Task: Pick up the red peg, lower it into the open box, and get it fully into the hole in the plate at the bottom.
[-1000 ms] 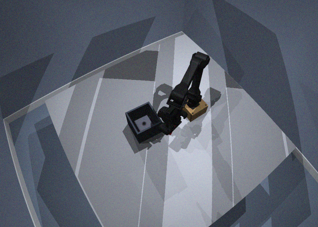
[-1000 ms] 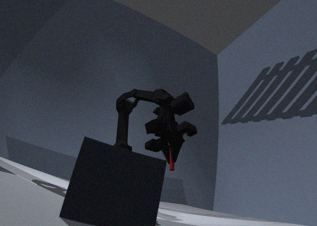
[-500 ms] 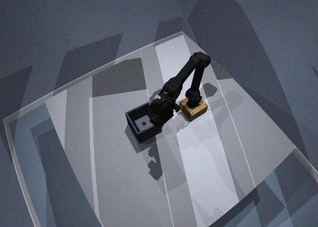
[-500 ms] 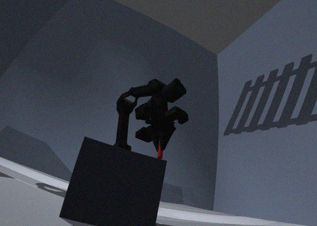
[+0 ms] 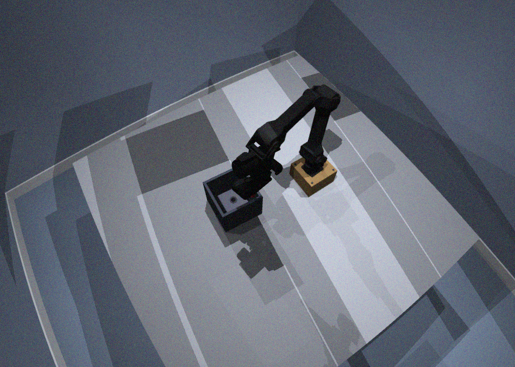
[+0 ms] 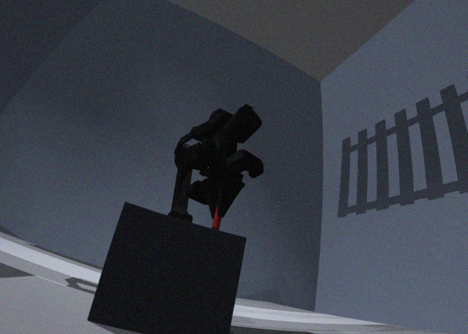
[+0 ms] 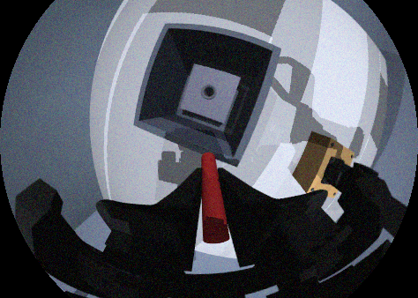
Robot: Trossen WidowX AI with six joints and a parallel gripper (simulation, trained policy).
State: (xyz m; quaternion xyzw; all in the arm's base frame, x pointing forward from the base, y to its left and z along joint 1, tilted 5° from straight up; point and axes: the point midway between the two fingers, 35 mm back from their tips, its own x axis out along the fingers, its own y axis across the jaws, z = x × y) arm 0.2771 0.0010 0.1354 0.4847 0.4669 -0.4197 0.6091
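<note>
Right now the grey plate is 40 mm ahead of my gripper tip, 80 mm to the right of it and 140 mm below it. The rest, counted from my gripper tip: red peg 20 mm above.
</note>
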